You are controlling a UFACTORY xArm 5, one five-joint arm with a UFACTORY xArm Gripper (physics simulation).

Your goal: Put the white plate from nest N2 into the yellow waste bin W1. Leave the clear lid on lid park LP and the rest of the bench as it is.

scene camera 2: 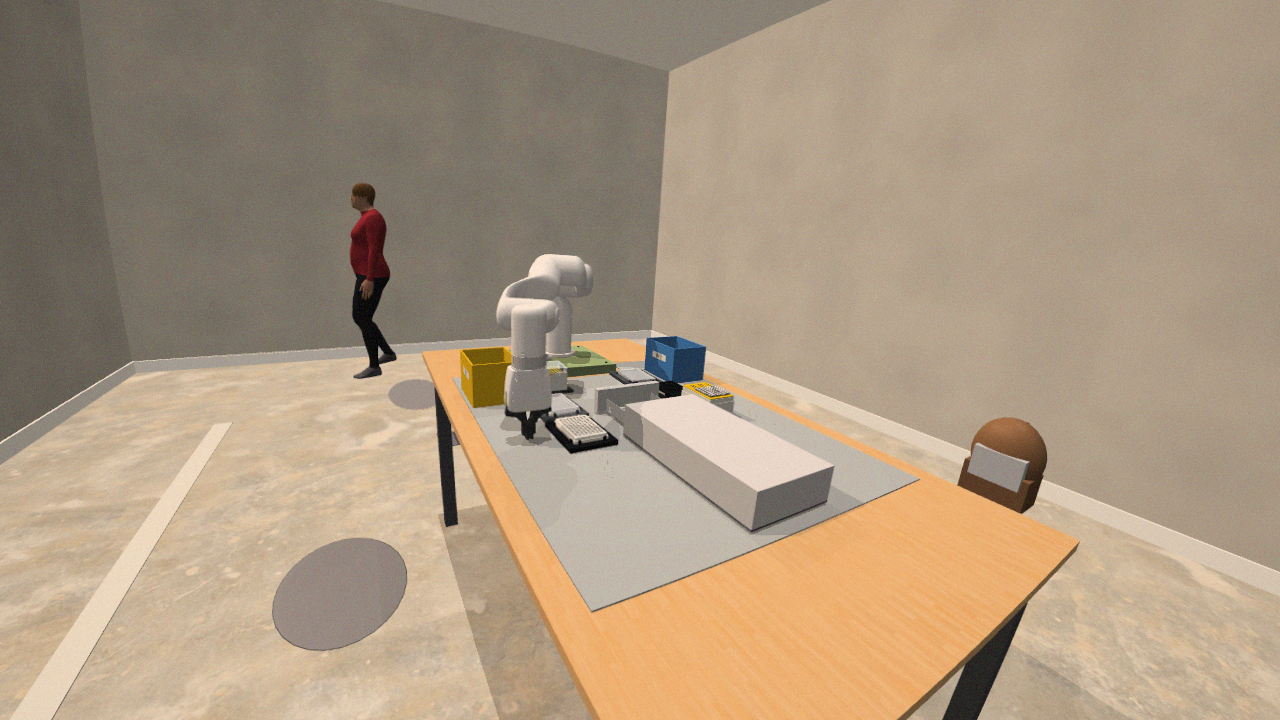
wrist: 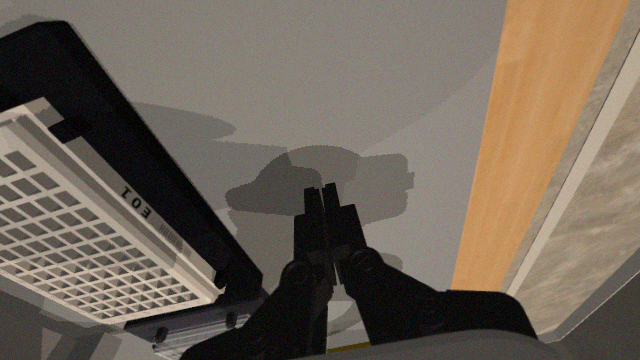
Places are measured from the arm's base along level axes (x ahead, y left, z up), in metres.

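Where they show: gripper, fingertip midpoint: (scene camera 2: 528, 437) (wrist: 324, 205); arm's base, link origin: (scene camera 2: 558, 353).
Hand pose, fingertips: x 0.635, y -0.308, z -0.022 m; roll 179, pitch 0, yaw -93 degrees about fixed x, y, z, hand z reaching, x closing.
Observation:
Each offset is from my fingertips to the top centre of the thing. Level surfaces: height alone.
The white plate {0.020 m ahead, 0.122 m left, 0.019 m up} (scene camera 2: 581, 428) (wrist: 134, 250), a grid of square wells with "E01" on its side, lies flat in the black nest N2 (scene camera 2: 601, 442) (wrist: 192, 195). My gripper (scene camera 2: 529, 436) (wrist: 324, 205) is shut and empty, pointing down low over the mat, beside the nest's long side toward the table edge and apart from it. The yellow waste bin W1 {0.337 m back, 0.013 m right, 0.113 m up} (scene camera 2: 477, 382) (wrist: 350, 347) stands behind the gripper in the scene view; a sliver shows in the wrist view. A clear flat piece {0.156 m back, 0.125 m left, 0.019 m up} (scene camera 2: 563, 405) (wrist: 200, 336) sits in the dark holder behind N2. Which piece is lid park LP's lid I cannot tell.
A long pale grey box (scene camera 2: 716, 438) stands on the grey mat {0.007 m down} (scene camera 2: 617, 546), across N2 from my gripper. A blue bin {0.341 m back, 0.633 m left, 0.113 m up} (scene camera 2: 675, 360) and a yellow rack {0.020 m ahead, 0.501 m left, 0.070 m up} (scene camera 2: 708, 390) are farther back. A wooden table edge strip (wrist: 505, 150) runs along the right. A person (scene camera 2: 368, 246) stands off the table.

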